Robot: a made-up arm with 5 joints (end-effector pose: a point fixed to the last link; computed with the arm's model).
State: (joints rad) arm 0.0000 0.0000 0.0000 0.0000 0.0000
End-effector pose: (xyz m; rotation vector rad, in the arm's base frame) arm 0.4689 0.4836 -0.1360 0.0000 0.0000 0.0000
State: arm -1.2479 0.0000 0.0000 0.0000 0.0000
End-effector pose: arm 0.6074 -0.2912 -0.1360 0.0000 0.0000 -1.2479
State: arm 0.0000 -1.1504 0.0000 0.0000 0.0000
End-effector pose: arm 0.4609 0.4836 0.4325 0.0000 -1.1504 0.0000
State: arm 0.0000 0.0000 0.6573 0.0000 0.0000
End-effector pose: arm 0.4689 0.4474 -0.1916 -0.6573 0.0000 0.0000
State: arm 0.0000 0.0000 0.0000 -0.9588 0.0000
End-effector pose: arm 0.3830 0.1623 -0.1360 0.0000 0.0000 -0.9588
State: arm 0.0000 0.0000 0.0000 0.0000 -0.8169
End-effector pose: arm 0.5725 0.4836 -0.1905 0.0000 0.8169 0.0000
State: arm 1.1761 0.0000 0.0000 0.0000 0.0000
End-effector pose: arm -0.2661 0.6188 -0.1360 0.0000 0.0000 1.1761
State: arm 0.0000 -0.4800 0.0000 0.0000 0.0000
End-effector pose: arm 0.5473 0.4836 0.0997 0.0000 -0.4800 0.0000
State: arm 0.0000 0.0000 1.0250 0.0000 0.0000
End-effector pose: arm 0.4689 0.4141 -0.2090 -1.0250 0.0000 0.0000
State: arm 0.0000 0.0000 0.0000 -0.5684 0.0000
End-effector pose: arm 0.4555 0.2819 -0.1360 0.0000 0.0000 -0.5684
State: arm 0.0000 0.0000 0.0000 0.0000 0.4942
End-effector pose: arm 0.3979 0.4836 -0.1483 0.0000 -0.4942 0.0000
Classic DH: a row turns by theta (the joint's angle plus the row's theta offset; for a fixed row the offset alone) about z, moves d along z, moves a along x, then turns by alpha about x. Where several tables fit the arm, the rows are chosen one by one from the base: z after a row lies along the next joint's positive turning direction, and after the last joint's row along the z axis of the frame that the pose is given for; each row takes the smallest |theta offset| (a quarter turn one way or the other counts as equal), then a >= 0, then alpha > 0; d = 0 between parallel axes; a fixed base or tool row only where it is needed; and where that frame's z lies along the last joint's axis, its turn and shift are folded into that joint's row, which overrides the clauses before.
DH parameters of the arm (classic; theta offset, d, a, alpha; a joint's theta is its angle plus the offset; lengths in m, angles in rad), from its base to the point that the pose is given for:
joint 1: 0 0.1421 0.0265 -1.5708
joint 2: 1.5708 0.384 0.2528 -1.5708
joint 3: -1.5708 -0.0904 0.0216 1.5708
joint 4: -1.5708 -0.1722 0.3408 1.5708
joint 5: 0 -0.078 0.0112 -1.5708
tool (fixed): 0 0.1469 0 0

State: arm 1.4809 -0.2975 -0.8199 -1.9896 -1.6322
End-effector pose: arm -0.1954 0.2203 -0.5536 0.4545 2.4590 -0.1755
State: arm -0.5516 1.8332 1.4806 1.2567 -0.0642
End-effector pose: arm -0.3287 0.6635 0.1854 0.5142 1.9195 1.8409
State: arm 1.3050 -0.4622 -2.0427 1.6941 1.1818
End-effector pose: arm -0.3604 0.1179 0.1284 -2.5319 0.3804 0.0221
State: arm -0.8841 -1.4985 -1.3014 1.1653 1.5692
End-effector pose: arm 0.5318 0.2982 0.2318 -0.5370 2.4666 -1.5120
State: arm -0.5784 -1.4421 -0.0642 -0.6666 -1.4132
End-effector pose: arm 0.5289 -0.1350 0.6049 0.6486 -0.1998 -0.5903
